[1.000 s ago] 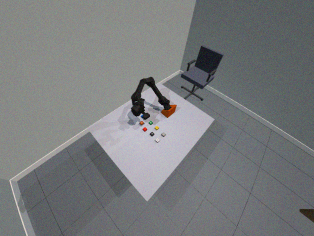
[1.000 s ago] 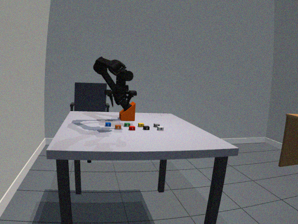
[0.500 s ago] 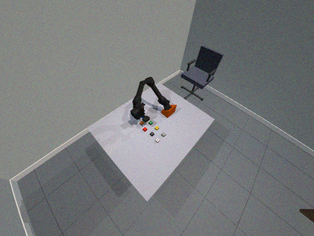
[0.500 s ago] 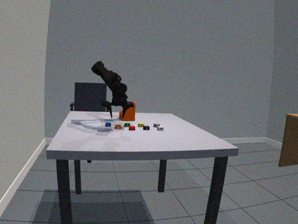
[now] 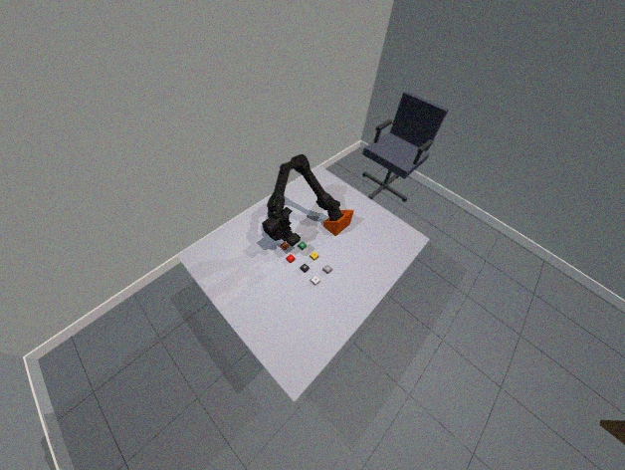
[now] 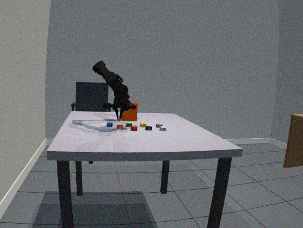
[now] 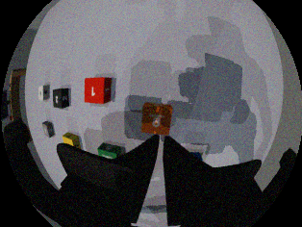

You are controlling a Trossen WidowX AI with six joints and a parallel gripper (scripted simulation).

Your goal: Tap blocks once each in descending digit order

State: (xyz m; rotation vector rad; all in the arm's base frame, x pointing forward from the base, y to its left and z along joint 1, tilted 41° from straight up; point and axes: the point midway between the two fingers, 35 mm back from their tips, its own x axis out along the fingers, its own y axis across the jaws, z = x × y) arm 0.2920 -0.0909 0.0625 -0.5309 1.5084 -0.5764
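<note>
The orange block lies 10 mm ahead of my gripper tip, 10 mm to the left of it and 40 mm below it. The rest, counted from my gripper tip: green block: 60 mm behind, 70 mm to the left, 40 mm below; blue block: 60 mm behind, 50 mm to the right, 40 mm below; red block: 40 mm ahead, 90 mm to the left, 40 mm below.
</note>
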